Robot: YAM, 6 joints.
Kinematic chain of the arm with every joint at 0, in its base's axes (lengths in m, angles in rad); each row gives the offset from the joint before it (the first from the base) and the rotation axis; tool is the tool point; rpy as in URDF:
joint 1: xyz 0 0 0.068 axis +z
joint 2: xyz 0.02 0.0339 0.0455 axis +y
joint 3: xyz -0.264 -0.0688 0 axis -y
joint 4: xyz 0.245 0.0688 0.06 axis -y
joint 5: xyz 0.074 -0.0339 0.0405 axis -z
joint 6: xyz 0.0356 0 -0.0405 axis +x
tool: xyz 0 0 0 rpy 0 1.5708 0
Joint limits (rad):
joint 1: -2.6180..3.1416
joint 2: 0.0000..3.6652
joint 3: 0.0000..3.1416
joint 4: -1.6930..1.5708
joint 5: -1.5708..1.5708
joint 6: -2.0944..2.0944
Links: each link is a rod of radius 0.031 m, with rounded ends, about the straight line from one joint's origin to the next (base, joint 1, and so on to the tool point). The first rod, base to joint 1, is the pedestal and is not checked.
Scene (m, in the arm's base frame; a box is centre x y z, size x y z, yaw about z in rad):
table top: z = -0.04
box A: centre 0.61 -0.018 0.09 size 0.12 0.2 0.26 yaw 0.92
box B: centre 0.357 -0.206 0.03 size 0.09 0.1 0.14 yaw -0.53
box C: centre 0.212 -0.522 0 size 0.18 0.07 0.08 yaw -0.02
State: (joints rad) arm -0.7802 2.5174 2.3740 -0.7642 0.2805 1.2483
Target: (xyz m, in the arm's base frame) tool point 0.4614 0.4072 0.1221
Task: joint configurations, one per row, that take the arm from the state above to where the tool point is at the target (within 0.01 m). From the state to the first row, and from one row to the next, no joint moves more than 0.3 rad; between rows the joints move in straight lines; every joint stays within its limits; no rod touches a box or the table.
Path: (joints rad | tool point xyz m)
1: -0.4955 2.3578 2.5191 -0.6712 0.2015 1.1520 | 0.4666 -0.2603 0.3453
2: -0.2107 2.1982 2.6642 -0.5782 0.1224 1.0558 | 0.4641 -0.1037 0.4787
3: 0.0740 2.0386 2.8093 -0.4852 0.0434 0.9595 | 0.3772 0.0264 0.5937
4: 0.3587 1.8790 2.9544 -0.3922 -0.0356 0.8633 | 0.2325 0.0885 0.6783
5: 0.4522 2.1263 2.8733 -0.3892 0.0140 0.9595 | 0.3608 0.1747 0.5867
6: 0.5456 2.3736 2.7923 -0.3862 0.0637 1.0558 | 0.4447 0.2673 0.4549
7: 0.6390 2.6209 2.7112 -0.3832 0.1133 1.1520 | 0.4778 0.3500 0.2951
8: 0.7325 2.8682 2.6302 -0.3803 0.1629 1.2483 | 0.4614 0.4072 0.1221

